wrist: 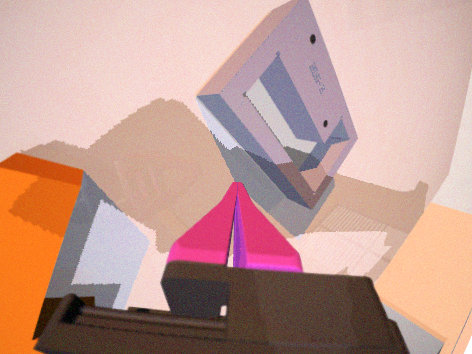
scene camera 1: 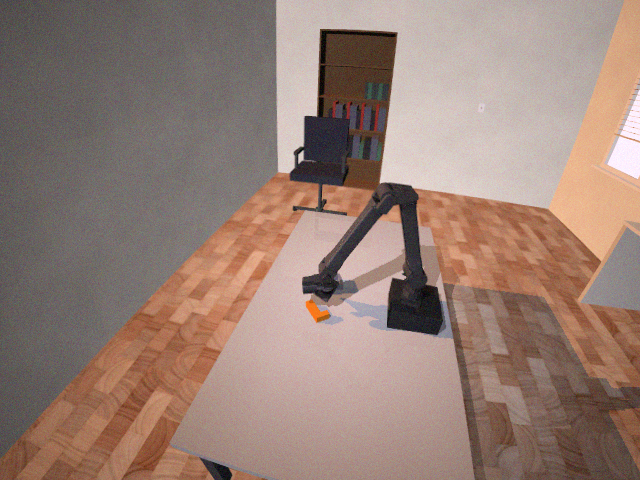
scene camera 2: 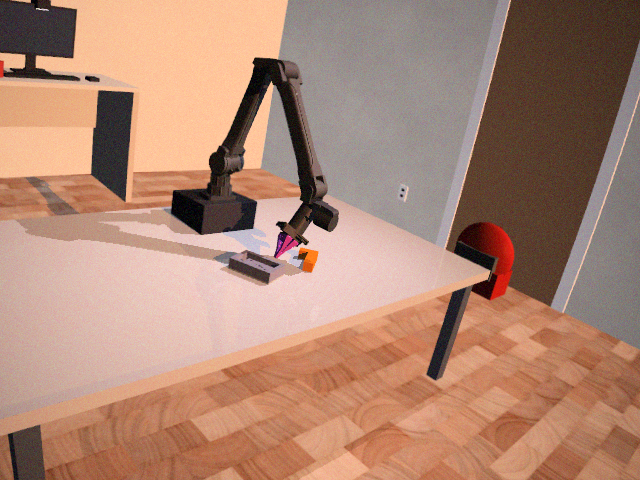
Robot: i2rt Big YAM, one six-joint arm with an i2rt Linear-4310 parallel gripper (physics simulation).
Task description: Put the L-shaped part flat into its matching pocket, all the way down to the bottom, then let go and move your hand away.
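Places are measured from the arm's base along level axes (x ahead, y left, z up), in millimetres.
Pixels of known places: gripper, fingertip midpoint: point(wrist: 236, 188) point(scene camera 2: 275, 257); arm's base, link origin: point(scene camera 1: 410, 296) point(scene camera 2: 218, 197).
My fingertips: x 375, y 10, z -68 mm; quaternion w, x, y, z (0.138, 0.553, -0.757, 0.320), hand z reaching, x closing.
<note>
For each thing: its top centre in the pictures, then the offset to it from my fingertips. Level surfaces: height alone.
- orange L-shaped part, top centre: point(wrist: 46, 289) point(scene camera 2: 306, 255) point(scene camera 1: 317, 307) dz +0, dx +9, dy +115 mm
- grey block with the L-shaped pocket, top centre: point(wrist: 311, 122) point(scene camera 2: 257, 260) dz +7, dx +20, dy -75 mm
- table, surface height: dz -30 mm
The orange L-shaped part point(scene camera 1: 316, 312) point(scene camera 2: 308, 259) point(wrist: 30, 220) lies on the table, outside the pocket; in the wrist view its near portion fills the left edge. The grey block with the L-shaped pocket point(scene camera 2: 248, 271) point(wrist: 325, 95) lies on the table beside it; its pocket holds no part. The block does not show in scene camera 1. My gripper point(scene camera 2: 276, 256) point(wrist: 236, 188) is shut with its pink fingertips together and nothing between them. It hangs tilted above the table, between the block and the orange part, apart from both. In scene camera 1 its fingertips are hidden.
The arm's black base point(scene camera 1: 414, 312) point(scene camera 2: 212, 210) stands on the table point(scene camera 1: 330, 392) point(scene camera 2: 129, 320) behind the block. A dark office chair point(scene camera 1: 326, 139) stands beyond the table's far end. A desk with a monitor point(scene camera 2: 38, 31) is at the back left in scene camera 2.
</note>
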